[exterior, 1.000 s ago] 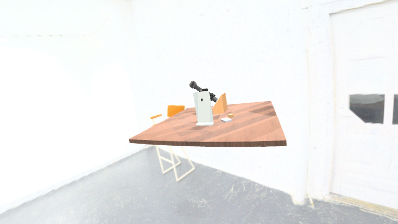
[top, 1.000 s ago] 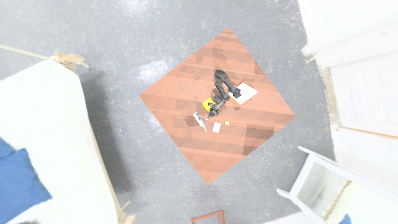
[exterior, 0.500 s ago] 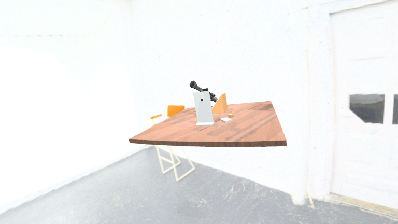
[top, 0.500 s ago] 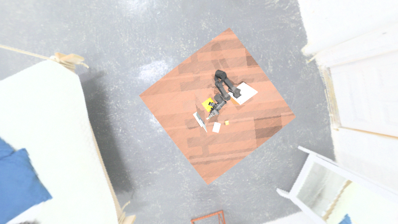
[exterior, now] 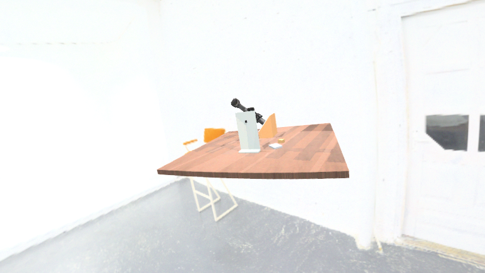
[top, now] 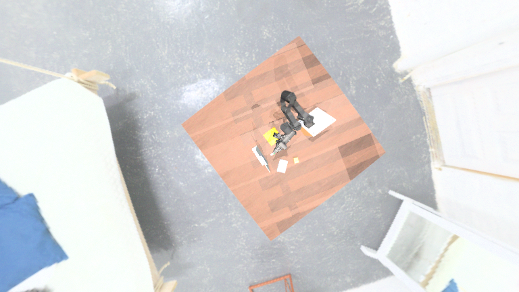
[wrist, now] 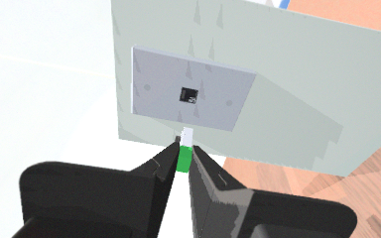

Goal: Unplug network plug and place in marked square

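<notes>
My gripper tip is now 8 cm past the yellow marked square, 8 cm to the left of it and 24 cm above it. Round my gripper tip: plug (1 cm ahead); upright grey panel (9 cm ahead, 1 cm to the right, 10 cm below).
</notes>
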